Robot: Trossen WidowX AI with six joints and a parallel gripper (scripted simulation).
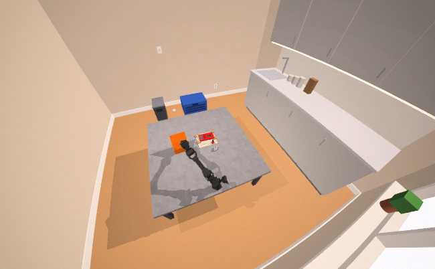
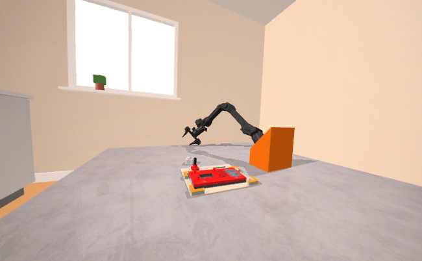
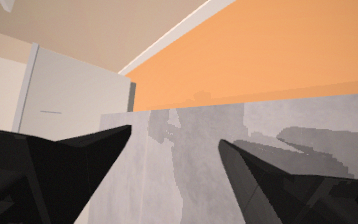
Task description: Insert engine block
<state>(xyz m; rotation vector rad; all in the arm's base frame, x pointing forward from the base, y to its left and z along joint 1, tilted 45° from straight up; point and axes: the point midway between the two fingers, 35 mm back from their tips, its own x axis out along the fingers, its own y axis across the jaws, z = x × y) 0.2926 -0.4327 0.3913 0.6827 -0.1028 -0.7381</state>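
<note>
The engine block is 5 cm ahead of my gripper tip, 48 cm to the left of it and 3 cm below it. The rest, counted from my gripper tip: black upright piece (5 cm ahead, 59 cm to the left, 1 cm below).
</note>
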